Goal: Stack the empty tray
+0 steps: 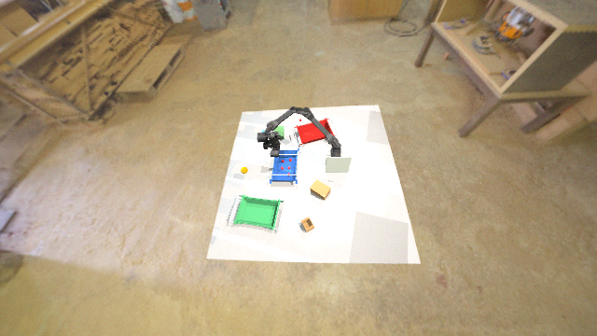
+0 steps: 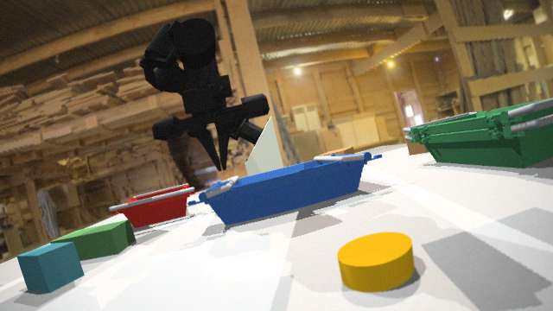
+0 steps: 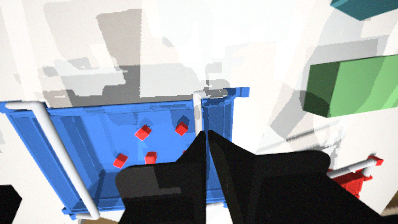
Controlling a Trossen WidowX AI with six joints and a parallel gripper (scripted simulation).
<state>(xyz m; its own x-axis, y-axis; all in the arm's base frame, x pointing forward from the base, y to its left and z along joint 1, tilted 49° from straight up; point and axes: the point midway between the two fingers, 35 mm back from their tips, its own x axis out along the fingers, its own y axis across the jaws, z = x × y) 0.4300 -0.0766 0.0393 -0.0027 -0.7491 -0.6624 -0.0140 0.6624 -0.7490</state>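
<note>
Now: gripper tip 27 cm past the red tray, 24 cm to the left of it and 4 cm above it. Round my gripper tip: teal cube (23 cm to the right, 16 cm ahead, 6 cm below); green block (25 cm to the right, 7 cm below, 3 cm ahead); yellow disc (27 cm ahead, 12 cm to the left, 8 cm below).
</note>
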